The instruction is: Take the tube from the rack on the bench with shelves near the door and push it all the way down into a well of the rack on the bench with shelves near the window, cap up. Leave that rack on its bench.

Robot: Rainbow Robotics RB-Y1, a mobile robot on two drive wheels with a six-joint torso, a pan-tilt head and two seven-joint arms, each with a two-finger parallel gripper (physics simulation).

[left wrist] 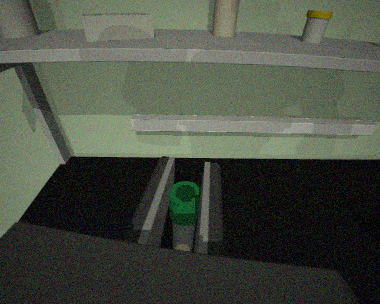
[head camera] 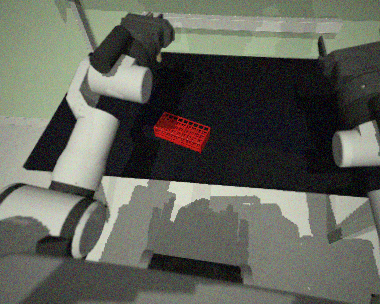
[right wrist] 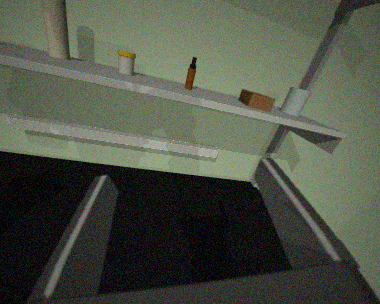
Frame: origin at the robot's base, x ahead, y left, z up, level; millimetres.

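Seen in the pictures: left gripper, fingertip midpoint: (left wrist: 188,171) (head camera: 156,16); right gripper, fingertip midpoint: (head camera: 350,32) (right wrist: 186,175).
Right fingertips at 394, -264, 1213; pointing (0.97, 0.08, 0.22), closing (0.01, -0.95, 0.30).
Offsets run from my right fingertips to a thing's middle, as dx, dy, dz. "spot": to the spot under its first point. Level surfaces: height alone.
A red rack @(+26, +374, -422) (head camera: 182,132) with open wells stands on the black bench top @(dz -450) (head camera: 260,125), left of the middle in the head camera. My left gripper (left wrist: 188,171) is shut on a tube with a green cap @(+52, +437, -83) (left wrist: 184,202); the cap shows between the fingers and the grey body runs down below it. In the head camera the left gripper is a dark shape above the bench's back left part, behind and left of the rack, with its fingertips hidden. My right gripper (right wrist: 186,175) is open with nothing between its fingers, over the bench's right side, away from the rack.
A shelf (left wrist: 190,52) (right wrist: 165,94) runs along the wall above the bench. It bears a yellow-lidded jar @(spot: +453, +181, +37) (left wrist: 316,27) (right wrist: 126,63), a beige cylinder @(spot: +458, +374, +43) (left wrist: 225,17) (right wrist: 57,30), an orange bottle @(spot: +446, -26, +45) (right wrist: 190,76) and a brown box @(spot: +384, -234, +30) (right wrist: 257,100). A pale rail (head camera: 250,25) runs low along the wall.
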